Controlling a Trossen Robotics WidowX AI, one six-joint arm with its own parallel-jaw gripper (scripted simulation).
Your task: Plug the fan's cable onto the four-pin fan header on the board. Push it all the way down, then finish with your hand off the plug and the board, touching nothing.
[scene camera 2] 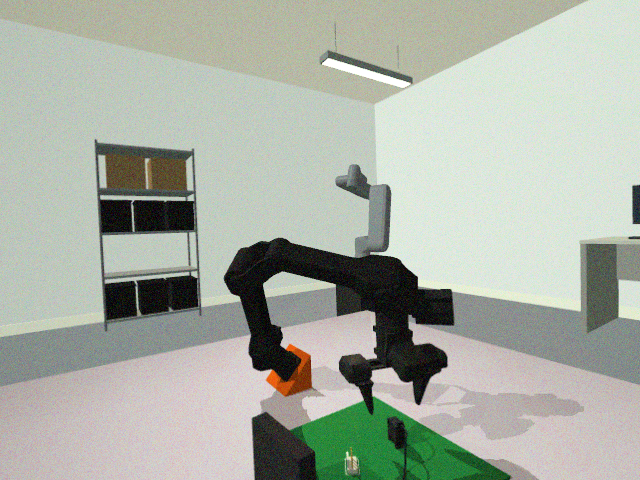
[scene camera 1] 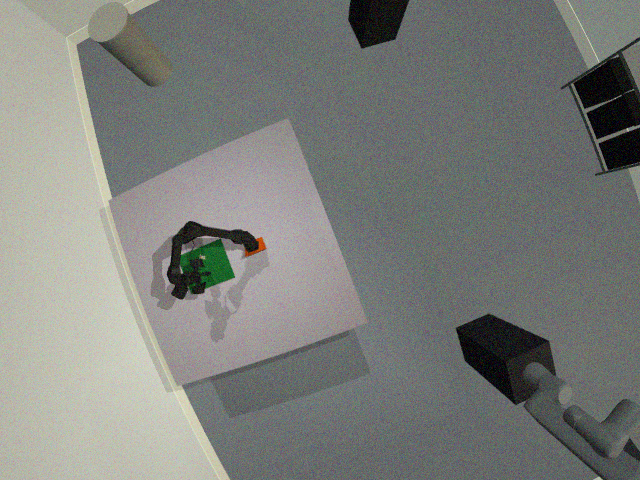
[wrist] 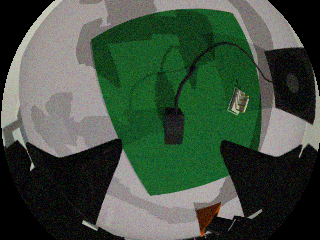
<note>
My gripper [scene camera 2: 394, 408] is open and holds nothing. Also in view: a green board [scene camera 1: 216, 262].
My gripper also shows in the wrist view [wrist: 173, 146]. The green board is seen too in the wrist view [wrist: 140, 64].
</note>
